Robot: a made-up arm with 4 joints.
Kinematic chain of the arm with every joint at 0, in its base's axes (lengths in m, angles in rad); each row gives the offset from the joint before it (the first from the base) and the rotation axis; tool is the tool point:
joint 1: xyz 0 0 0.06 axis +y
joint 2: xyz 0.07 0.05 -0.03 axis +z
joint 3: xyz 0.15 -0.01 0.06 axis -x
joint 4: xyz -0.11 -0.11 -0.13 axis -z
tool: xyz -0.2 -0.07 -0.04
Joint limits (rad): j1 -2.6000..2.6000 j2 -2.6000..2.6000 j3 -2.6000..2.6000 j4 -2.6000..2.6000
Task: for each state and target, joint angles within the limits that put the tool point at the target. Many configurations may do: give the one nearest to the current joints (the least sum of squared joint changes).
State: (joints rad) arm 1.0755 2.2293 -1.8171 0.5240
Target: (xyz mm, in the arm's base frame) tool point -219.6 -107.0 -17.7
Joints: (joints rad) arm 1.1934 1.8586 -1.4117 -0.3170
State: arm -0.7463 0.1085 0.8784 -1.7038
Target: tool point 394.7 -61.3 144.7
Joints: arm -0.3451 0.5234 0.3746 -2.3491
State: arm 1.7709 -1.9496 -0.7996 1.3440
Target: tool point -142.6 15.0 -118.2
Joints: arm 1.8445 -2.0916 -0.4256 1.5236
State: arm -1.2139 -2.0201 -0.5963 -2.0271
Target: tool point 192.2 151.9 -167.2
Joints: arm -1.2361 -2.4861 -0.4441 -1.5880
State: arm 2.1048 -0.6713 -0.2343 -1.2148
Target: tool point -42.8 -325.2 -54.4
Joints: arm 1.9585 -0.1213 0.4222 -1.5070
